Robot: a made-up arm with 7 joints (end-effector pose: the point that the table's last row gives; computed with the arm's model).
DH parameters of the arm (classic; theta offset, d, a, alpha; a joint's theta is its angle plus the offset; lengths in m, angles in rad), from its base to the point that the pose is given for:
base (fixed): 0.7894 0 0.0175 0
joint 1: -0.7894 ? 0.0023 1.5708
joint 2: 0 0.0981 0.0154 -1.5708
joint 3: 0 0.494 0.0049 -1.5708
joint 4: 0 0.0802 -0.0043 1.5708
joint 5: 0 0.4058 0.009 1.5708
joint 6: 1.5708 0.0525 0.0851 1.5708
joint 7: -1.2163 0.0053 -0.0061 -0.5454
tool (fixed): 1.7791 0.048 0 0
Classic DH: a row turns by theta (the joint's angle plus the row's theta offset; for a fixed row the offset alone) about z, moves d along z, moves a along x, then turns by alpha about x.
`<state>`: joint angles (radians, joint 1 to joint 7).
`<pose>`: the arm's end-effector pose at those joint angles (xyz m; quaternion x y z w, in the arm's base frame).
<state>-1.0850 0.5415 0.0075 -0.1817 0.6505 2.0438 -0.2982</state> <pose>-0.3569 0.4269 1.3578 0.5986 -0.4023 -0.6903 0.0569</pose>
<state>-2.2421 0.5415 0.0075 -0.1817 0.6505 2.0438 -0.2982</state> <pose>0.2434 0.5171 1.3578 -0.2812 0.6642 0.6091 0.3298</pose>
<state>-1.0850 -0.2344 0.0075 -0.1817 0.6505 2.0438 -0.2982</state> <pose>-0.0573 -0.1405 1.5379 -0.4513 0.1314 0.8793 0.0765</pose>
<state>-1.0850 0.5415 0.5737 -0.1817 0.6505 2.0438 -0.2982</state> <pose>-0.3944 0.3707 1.3771 0.5794 -0.2822 -0.6984 0.3114</pose>
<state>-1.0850 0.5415 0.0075 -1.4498 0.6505 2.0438 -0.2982</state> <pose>-0.3754 0.4575 0.8841 0.6468 -0.6991 -0.1784 0.2474</pose>
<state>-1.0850 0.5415 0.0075 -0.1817 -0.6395 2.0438 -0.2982</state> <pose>-0.2670 0.5371 1.3090 -0.5503 0.4826 0.4419 0.5187</pose>
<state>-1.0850 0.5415 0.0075 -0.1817 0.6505 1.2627 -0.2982</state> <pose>-0.3605 0.4705 1.4371 -0.2985 0.3197 0.8981 0.0453</pose>
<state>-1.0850 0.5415 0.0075 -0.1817 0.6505 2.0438 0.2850</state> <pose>-0.3581 0.4178 1.3693 0.4875 -0.4300 -0.6874 0.3239</pose>
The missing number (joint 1, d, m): 0.6627
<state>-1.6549 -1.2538 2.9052 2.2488 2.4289 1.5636 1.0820</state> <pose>-0.1085 -0.0131 0.9803 -0.2202 0.5888 0.7629 0.1513</pose>
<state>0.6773 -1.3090 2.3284 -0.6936 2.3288 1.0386 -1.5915</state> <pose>0.9423 0.3268 0.7483 0.3023 0.8564 0.0419 0.4165</pose>
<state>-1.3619 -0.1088 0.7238 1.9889 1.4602 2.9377 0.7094</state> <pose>0.1577 -0.2062 0.9394 -0.5777 -0.5802 0.5707 0.0624</pose>
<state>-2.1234 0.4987 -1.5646 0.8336 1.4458 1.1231 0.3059</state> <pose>-0.2373 0.5735 1.3607 -0.5609 0.1271 0.6896 0.4401</pose>
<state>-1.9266 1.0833 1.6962 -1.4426 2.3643 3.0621 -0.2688</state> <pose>-0.1633 0.6632 0.9100 -0.0625 0.3505 -0.0770 0.9313</pose>
